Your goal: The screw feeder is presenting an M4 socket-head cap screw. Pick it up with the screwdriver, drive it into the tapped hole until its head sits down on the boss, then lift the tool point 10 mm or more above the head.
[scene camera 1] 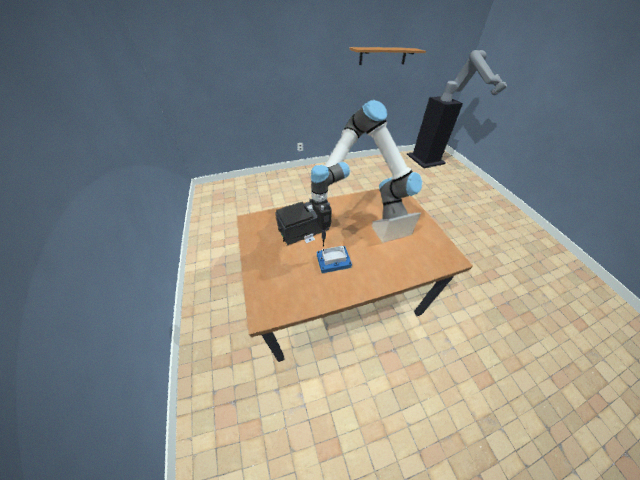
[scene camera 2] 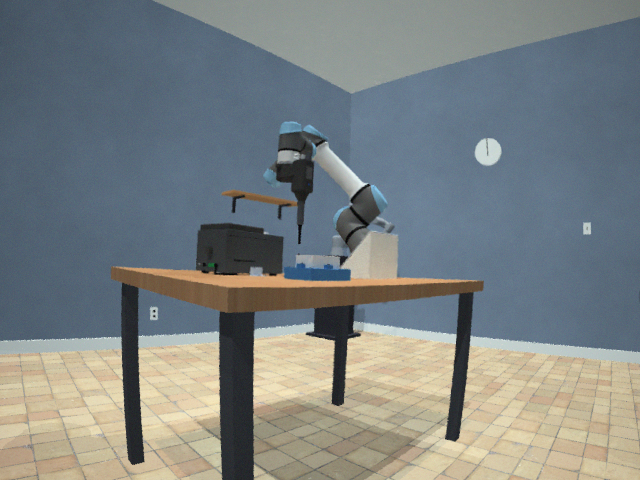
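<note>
My screwdriver (scene camera 1: 323,244) (scene camera 2: 299,240) points straight down, its thin dark bit over the left corner of the white part (scene camera 1: 334,256) (scene camera 2: 320,261). In the scene camera 2 view a gap shows between the bit tip and the part, and no screw can be made out on the tip. A tiny dark speck, which looks like the screw head (scene camera 2: 298,254), shows at the part's left corner below the bit. Its exact seating is too small to tell. The white part sits in the blue fixture (scene camera 1: 336,268) (scene camera 2: 316,274). The tapped hole itself cannot be made out.
The black screw feeder (scene camera 1: 297,221) (scene camera 2: 227,252) stands left of the fixture, close to the tool body in the scene camera 1 view. A small white block (scene camera 1: 309,238) (scene camera 2: 255,271) lies at its front. A pale upright panel (scene camera 1: 397,227) (scene camera 2: 383,255) stands by the arm's base.
</note>
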